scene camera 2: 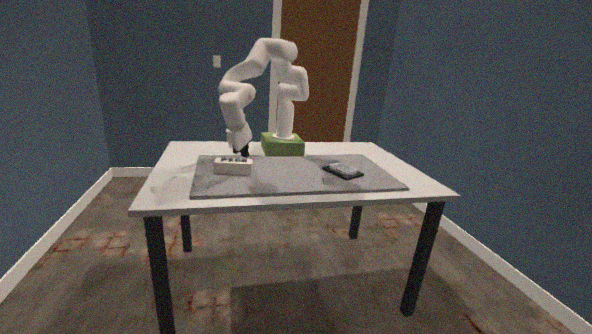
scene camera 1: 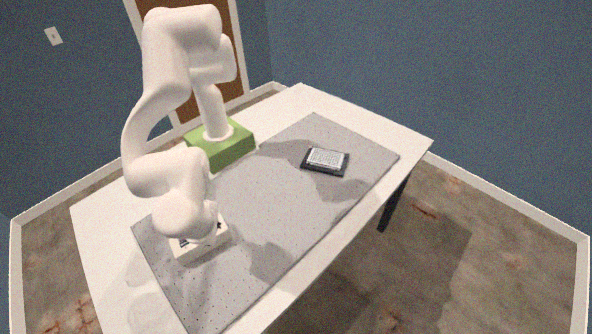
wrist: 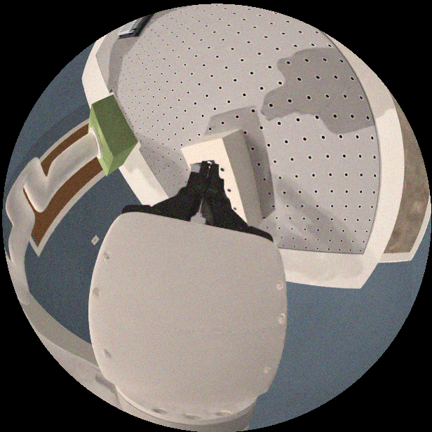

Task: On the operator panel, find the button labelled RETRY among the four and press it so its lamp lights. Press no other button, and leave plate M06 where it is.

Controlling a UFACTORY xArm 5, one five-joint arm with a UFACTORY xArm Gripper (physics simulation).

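Places are measured from the arm's base along level axes (x ahead, y left, z up), in metres.
Where they show: gripper, between the fingertips: [scene camera 2: 245, 155] [scene camera 1: 215, 225]; arm's base, origin of its link: [scene camera 2: 283, 137] [scene camera 1: 218, 133].
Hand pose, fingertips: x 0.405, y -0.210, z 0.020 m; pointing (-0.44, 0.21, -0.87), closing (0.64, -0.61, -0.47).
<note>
Each offset is from my fingertips to the top centre of the thing. Level surfaces: height alone.
The operator panel @[0.034 m back, 0.054 m right, 0.033 m down] [scene camera 1: 210, 246] [scene camera 2: 232, 169] [wrist: 243, 175] is a cream box with dark markings and small buttons on top. My gripper [scene camera 2: 242, 154] [wrist: 206, 174] is shut and empty. Its black fingertips are over the panel's top in the wrist view, toward one end; whether they touch a button cannot be told. The arm hides the fingers and much of the panel's top in scene camera 1. The button labels, including RETRY, are not legible, and no lit lamp can be made out. Plate M06 @[0.040 m back, 0.464 m left, 0.062 m down] [scene camera 1: 326, 158] [scene camera 2: 342, 169] [wrist: 131, 26] is a pale gridded plate lying on a dark holder @[0.040 m back, 0.464 m left, 0.067 m down] [scene camera 1: 322, 172].
A perforated grey mat @[0.088 m down] [scene camera 1: 280, 200] [scene camera 2: 290, 182] [wrist: 200, 60] lies under the panel and holder on the white table @[0.101 m down] [scene camera 1: 95, 220] [scene camera 2: 160, 185]. A green block [scene camera 1: 230, 152] [scene camera 2: 282, 147] [wrist: 115, 130] carries the arm's base behind the mat.
</note>
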